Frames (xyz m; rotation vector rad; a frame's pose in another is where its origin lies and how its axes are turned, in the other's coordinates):
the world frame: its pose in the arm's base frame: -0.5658 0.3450 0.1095 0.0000 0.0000 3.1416
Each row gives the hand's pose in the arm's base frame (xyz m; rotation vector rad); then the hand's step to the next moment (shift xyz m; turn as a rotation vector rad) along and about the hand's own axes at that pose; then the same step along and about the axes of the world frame.
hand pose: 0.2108 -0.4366 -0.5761 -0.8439 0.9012 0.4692
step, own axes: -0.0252 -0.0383 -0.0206 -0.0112 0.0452 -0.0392
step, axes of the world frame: -0.0017 0.0398 0.0306 0.0558 0.0046 -0.0238
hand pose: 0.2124 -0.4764 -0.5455 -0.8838 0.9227 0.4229
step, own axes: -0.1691 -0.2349 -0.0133 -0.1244 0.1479 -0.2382
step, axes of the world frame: -0.0530 0.1416 0.2472 0.2875 0.0999 -0.0382
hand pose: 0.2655 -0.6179 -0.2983 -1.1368 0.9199 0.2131
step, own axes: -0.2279 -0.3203 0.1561 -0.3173 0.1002 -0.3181
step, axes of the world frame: -0.1227 -0.0562 0.4009 0.4228 0.1327 0.1245
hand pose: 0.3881 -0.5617 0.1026 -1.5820 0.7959 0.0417
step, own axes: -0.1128 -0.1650 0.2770 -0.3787 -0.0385 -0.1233
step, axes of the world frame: -0.1128 -0.2905 0.1398 0.3185 -0.0624 0.2340
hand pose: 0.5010 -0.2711 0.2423 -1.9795 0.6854 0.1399
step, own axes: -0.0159 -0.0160 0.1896 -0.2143 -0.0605 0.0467
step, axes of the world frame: -0.0306 -0.1725 -0.0759 0.1383 -0.1473 0.1047
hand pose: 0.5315 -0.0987 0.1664 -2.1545 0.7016 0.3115
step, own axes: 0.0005 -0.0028 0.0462 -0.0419 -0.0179 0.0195
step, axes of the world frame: -0.0029 -0.0372 -0.0273 0.0233 -0.0399 0.0179
